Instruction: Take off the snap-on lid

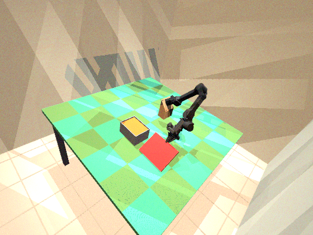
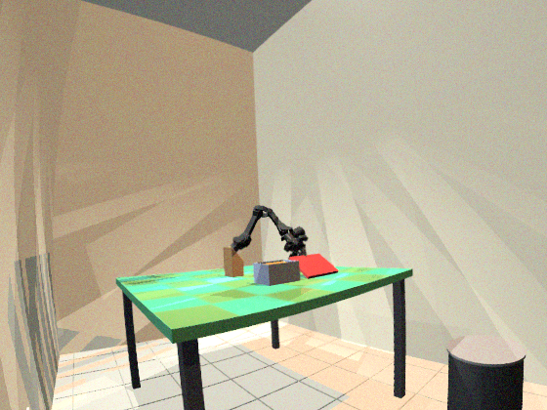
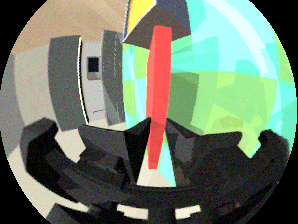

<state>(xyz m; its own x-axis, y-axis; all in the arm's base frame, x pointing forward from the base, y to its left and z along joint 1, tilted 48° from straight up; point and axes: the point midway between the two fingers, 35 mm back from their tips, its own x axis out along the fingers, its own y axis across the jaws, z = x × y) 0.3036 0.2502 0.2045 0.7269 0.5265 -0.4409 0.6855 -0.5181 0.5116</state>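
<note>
Now: gripper tip 70 mm short of the red lid and 40 mm above it. From my gripper tip the other things lie so: storage box 90 mm ahead, 260 mm to the right, 50 mm below.
</note>
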